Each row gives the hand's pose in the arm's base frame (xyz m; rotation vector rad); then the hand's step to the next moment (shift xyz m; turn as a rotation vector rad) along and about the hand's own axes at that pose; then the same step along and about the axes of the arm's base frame.
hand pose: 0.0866 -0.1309 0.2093 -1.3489 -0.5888 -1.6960
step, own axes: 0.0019 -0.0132 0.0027 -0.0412 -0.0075 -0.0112
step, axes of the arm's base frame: -0.0098 0.0083 0.0045 -0.0107 0.0087 -0.0411
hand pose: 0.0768 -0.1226 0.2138 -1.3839 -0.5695 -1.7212
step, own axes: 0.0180 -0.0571 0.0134 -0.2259 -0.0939 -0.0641
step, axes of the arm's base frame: -0.0402 0.0359 0.0294 -0.1037 0.0748 -0.2182
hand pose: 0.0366 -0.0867 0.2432 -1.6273 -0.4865 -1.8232
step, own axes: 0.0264 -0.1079 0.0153 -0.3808 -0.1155 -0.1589
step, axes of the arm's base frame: -0.0620 0.0829 0.0433 -0.1837 0.0619 -0.3821
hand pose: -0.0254 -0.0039 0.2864 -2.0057 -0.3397 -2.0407
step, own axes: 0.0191 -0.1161 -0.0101 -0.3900 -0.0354 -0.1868
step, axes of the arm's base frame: -0.0496 0.1052 0.0206 -0.1823 -0.0228 -0.3931
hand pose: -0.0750 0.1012 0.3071 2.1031 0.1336 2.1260
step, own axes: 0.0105 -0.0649 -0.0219 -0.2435 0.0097 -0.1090
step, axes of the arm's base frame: -0.0192 0.0666 -0.0008 -0.1075 -0.0458 -0.2400
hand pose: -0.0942 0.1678 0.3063 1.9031 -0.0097 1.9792
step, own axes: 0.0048 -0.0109 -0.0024 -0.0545 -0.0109 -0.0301
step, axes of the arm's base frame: 0.0008 0.0120 0.0016 -0.0258 0.0034 -0.0576
